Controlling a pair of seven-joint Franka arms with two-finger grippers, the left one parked.
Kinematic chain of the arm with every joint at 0, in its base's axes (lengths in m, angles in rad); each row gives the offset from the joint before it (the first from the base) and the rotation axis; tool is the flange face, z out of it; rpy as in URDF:
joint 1: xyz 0 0 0.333 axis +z
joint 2: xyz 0 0 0 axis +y
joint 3: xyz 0 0 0.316 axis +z
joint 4: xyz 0.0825 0 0 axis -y
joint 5: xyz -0.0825 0 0.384 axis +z
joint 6: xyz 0 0 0 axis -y
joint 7: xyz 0.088 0 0 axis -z
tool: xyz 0 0 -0.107 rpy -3.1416 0 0
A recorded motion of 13 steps. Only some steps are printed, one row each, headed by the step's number.
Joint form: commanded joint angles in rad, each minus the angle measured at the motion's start. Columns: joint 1, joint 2, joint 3, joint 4, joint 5, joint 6, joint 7.
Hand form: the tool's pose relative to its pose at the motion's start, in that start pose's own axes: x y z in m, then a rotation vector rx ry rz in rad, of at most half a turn. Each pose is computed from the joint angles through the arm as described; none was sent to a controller.
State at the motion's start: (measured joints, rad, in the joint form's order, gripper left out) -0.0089 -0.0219 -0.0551 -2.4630 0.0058 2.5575 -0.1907
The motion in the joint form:
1: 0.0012 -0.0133 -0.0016 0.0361 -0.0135 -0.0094 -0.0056
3: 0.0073 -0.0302 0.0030 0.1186 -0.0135 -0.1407 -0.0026
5: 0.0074 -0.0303 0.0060 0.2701 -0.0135 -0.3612 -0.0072
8: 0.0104 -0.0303 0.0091 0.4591 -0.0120 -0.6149 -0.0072
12: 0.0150 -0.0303 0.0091 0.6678 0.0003 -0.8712 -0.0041
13: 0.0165 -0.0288 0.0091 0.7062 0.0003 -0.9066 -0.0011
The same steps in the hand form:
1: 0.0131 0.0024 -0.0192 -0.0144 0.0379 -0.0163
3: 0.0297 0.0001 -0.0486 -0.0070 0.0068 -0.0233
5: 0.0531 0.0028 -0.0934 0.0049 -0.0610 -0.0299
8: 0.0734 0.0031 -0.1572 0.0175 -0.1245 -0.0339
12: 0.0830 0.0012 -0.2343 0.0374 -0.1693 -0.0315
13: 0.0846 0.0006 -0.2487 0.0369 -0.1678 -0.0303

